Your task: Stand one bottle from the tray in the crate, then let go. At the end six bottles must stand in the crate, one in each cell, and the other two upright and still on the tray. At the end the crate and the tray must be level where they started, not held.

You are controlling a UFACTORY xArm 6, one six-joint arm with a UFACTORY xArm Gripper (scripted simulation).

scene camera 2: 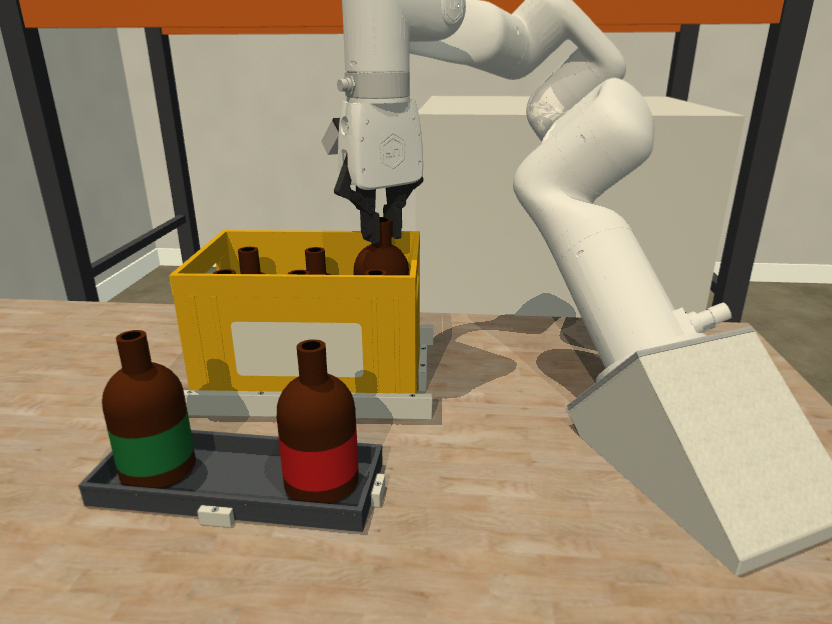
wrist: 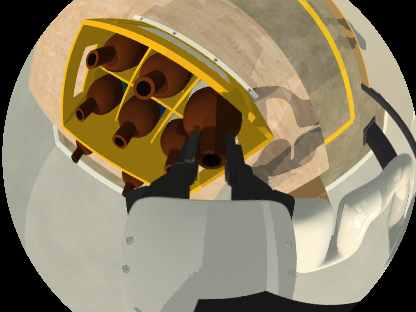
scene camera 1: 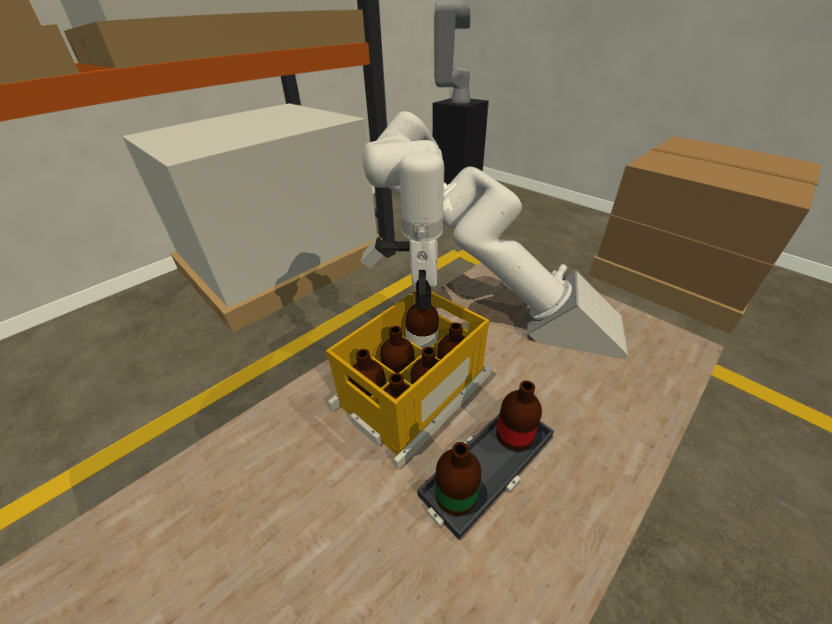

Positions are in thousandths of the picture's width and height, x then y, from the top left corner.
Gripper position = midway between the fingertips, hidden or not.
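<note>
Scene camera 1 shows my gripper (scene camera 1: 509,486) and a yellow crate (scene camera 1: 479,675). Scene camera 2 gives my gripper (scene camera 2: 460,384). In the wrist view I see both the crate (wrist: 345,508) and my gripper (wrist: 511,457).
</note>
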